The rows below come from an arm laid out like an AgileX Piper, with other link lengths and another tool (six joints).
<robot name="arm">
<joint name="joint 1" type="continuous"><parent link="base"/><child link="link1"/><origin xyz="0 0 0.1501" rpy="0 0 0"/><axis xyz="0 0 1"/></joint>
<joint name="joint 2" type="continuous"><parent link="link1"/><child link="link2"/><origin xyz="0 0 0" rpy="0 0 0"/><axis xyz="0 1 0"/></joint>
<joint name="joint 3" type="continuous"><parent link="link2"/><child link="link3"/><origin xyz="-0.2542 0 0.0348" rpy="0 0 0"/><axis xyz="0 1 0"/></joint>
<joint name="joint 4" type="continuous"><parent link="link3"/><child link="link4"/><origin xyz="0.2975 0 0.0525" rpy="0 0 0"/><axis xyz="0.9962 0 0.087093"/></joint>
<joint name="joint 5" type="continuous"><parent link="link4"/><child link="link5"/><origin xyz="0 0 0" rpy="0 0 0"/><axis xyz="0 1 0"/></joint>
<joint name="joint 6" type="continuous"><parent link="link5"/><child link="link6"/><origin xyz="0.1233 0 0.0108" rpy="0 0 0"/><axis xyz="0.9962 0 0.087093"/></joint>
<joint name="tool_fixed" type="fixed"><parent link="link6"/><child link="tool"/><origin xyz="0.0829 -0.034 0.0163" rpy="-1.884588 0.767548 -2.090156"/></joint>
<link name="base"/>
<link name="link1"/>
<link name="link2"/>
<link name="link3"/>
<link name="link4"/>
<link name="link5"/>
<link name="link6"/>
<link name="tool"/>
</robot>
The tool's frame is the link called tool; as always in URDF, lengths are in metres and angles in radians. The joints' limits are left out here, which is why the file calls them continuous.
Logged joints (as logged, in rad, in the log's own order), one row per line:
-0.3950 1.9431 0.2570 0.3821 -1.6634 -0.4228
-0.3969 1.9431 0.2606 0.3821 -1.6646 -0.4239
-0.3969 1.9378 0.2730 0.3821 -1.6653 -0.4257
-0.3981 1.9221 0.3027 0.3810 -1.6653 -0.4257
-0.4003 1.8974 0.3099 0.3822 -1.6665 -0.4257
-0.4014 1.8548 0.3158 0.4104 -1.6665 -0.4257
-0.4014 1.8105 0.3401 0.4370 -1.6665 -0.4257
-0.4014 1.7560 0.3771 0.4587 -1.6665 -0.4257
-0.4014 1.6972 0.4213 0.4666 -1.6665 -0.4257
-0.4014 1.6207 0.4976 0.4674 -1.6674 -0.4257
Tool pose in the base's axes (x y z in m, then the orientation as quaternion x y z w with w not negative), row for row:
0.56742 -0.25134 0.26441 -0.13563 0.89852 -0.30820 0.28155
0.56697 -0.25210 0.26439 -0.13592 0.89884 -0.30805 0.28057
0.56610 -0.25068 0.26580 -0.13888 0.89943 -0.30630 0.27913
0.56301 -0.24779 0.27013 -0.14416 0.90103 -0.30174 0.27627
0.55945 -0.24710 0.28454 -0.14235 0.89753 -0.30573 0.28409
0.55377 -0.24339 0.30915 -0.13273 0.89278 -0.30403 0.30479
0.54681 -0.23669 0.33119 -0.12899 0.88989 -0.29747 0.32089
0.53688 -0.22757 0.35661 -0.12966 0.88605 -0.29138 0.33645
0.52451 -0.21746 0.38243 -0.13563 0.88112 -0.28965 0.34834
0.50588 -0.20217 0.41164 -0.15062 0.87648 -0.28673 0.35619
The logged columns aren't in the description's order. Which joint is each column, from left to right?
Columns, left to right: joint 1, joint 2, joint 5, joint 4, joint 3, joint 6.
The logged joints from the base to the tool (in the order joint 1, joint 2, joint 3, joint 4, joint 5, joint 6), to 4 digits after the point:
-0.3950 1.9431 -1.6634 0.3821 0.2570 -0.4228
-0.3969 1.9431 -1.6646 0.3821 0.2606 -0.4239
-0.3969 1.9378 -1.6653 0.3821 0.2730 -0.4257
-0.3981 1.9221 -1.6653 0.3810 0.3027 -0.4257
-0.4003 1.8974 -1.6665 0.3822 0.3099 -0.4257
-0.4014 1.8548 -1.6665 0.4104 0.3158 -0.4257
-0.4014 1.8105 -1.6665 0.4370 0.3401 -0.4257
-0.4014 1.7560 -1.6665 0.4587 0.3771 -0.4257
-0.4014 1.6972 -1.6665 0.4666 0.4213 -0.4257
-0.4014 1.6207 -1.6674 0.4674 0.4976 -0.4257

